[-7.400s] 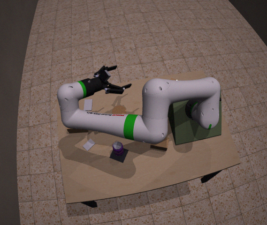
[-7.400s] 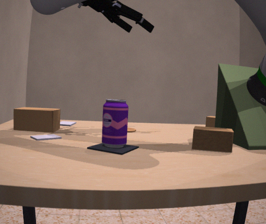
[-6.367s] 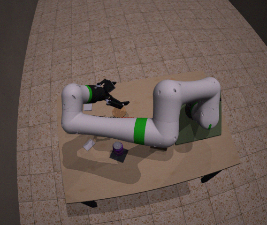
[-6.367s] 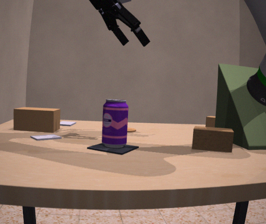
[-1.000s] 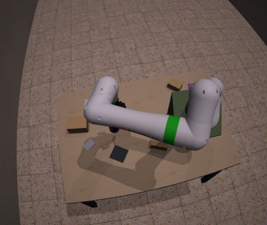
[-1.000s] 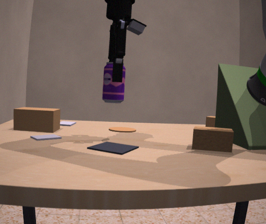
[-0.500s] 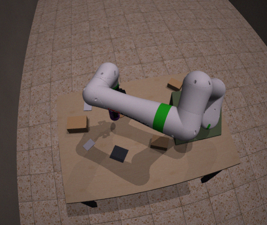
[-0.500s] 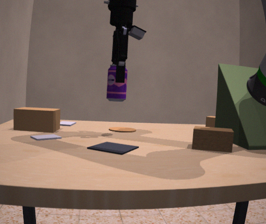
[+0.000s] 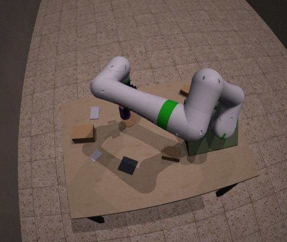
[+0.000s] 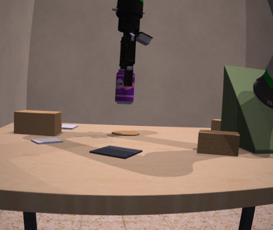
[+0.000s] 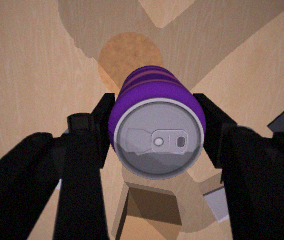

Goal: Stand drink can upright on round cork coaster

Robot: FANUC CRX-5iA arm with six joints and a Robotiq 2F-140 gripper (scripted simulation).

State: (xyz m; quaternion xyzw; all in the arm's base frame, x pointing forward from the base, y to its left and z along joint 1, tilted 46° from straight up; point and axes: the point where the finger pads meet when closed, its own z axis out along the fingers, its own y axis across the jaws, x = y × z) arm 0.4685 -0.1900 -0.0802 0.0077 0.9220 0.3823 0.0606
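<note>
Right now the round cork coaster is 19 cm below my hand, 3 cm to the right of it and 1 cm behind it. Also, from my hand: dark square coaster 28 cm to the left, 20 cm below, 7 cm ahead; then magenta square mat 64 cm behind, 19 cm below, 2 cm to the right; then purple drink can 3 cm below.
</note>
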